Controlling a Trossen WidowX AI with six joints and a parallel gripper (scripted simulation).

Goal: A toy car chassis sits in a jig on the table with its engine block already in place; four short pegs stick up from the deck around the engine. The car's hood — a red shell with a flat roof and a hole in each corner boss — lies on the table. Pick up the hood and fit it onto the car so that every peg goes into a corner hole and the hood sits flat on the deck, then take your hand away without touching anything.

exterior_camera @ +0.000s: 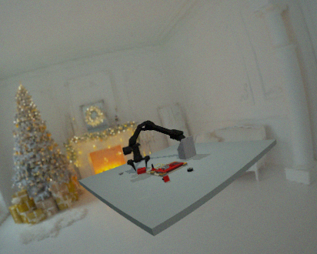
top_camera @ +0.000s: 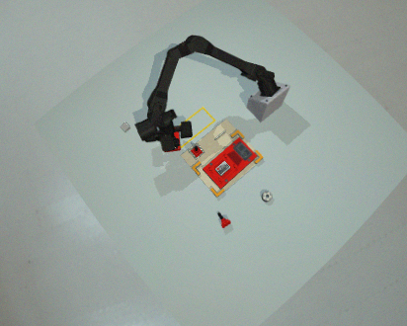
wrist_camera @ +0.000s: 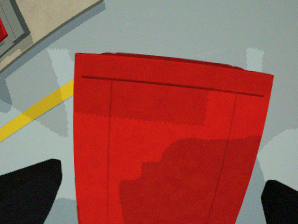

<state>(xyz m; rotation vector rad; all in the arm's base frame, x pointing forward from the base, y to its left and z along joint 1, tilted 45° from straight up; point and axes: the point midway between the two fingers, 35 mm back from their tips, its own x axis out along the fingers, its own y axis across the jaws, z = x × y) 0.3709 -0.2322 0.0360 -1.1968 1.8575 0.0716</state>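
My gripper tip is now right at the red hood.
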